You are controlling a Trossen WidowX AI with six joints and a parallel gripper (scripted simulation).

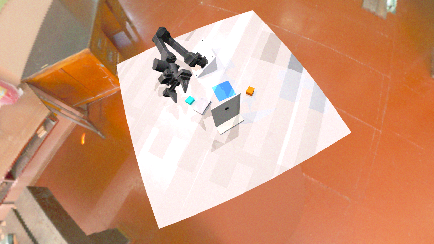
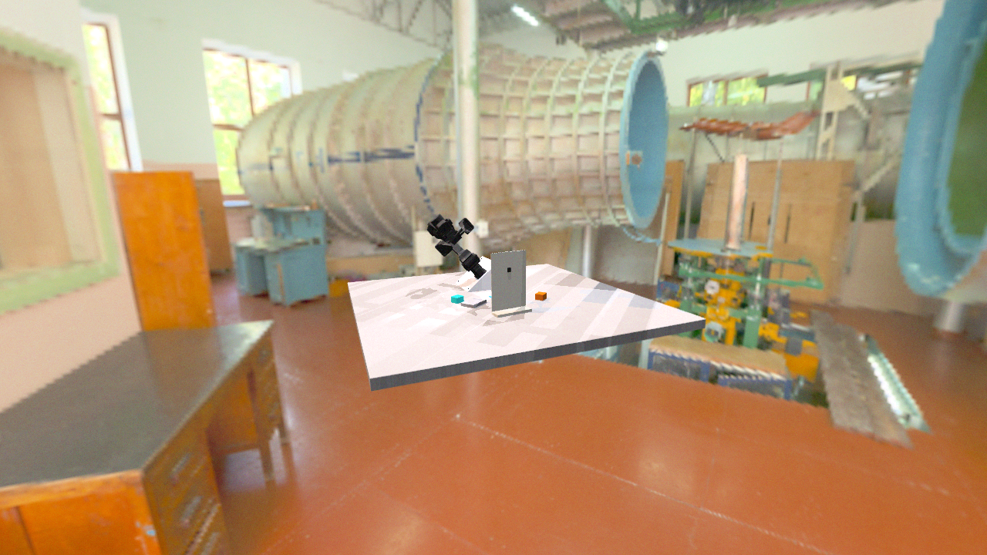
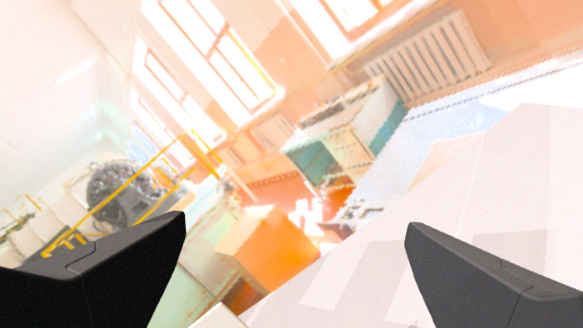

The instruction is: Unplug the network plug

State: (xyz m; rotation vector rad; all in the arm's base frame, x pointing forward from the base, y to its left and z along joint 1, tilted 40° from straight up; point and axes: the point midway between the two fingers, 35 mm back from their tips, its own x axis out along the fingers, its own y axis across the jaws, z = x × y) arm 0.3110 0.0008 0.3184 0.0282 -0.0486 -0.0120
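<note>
The network plug lies 6 cm ahead of my gripper tip, 19 cm to the left of it and 13 cm below it. The rest, counted from my gripper tip: teal cube: 15 cm behind, 2 cm to the left, 30 cm below; then small grey flat plate: 8 cm behind, 8 cm to the left, 31 cm below; then upright panel: 8 cm ahead, 19 cm to the left, 20 cm below.
</note>
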